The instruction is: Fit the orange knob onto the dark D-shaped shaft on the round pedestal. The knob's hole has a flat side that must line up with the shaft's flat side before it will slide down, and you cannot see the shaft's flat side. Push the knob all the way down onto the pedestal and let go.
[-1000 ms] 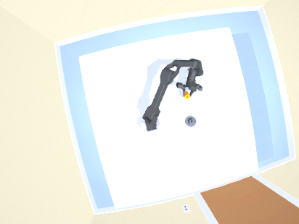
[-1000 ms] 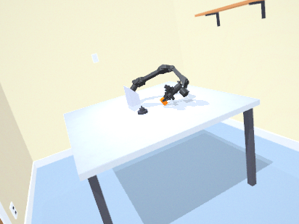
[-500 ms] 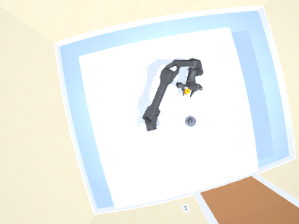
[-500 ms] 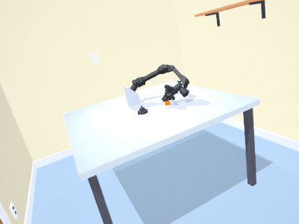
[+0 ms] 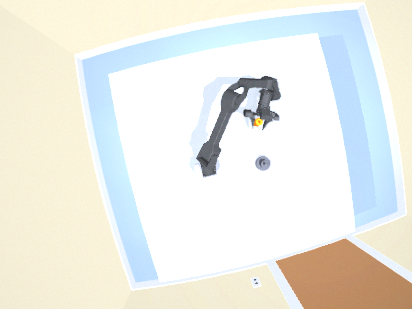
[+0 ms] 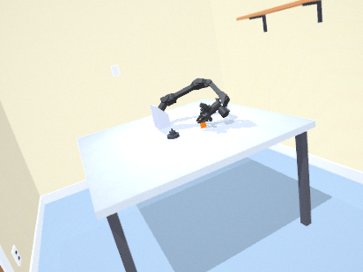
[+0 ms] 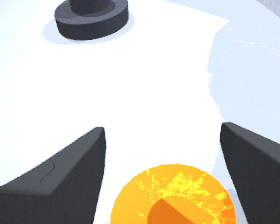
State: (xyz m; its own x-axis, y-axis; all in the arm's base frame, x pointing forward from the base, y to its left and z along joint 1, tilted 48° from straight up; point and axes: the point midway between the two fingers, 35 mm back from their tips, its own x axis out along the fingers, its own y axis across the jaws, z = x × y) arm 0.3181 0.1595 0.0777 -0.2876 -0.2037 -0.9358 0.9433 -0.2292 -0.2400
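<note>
Now: gripper tip 4 cm to the right of the orange knob, 1 cm short of it and 1 cm above it. Round my gripper tip: pedestal (19 cm to the right, 1 cm below).
</note>
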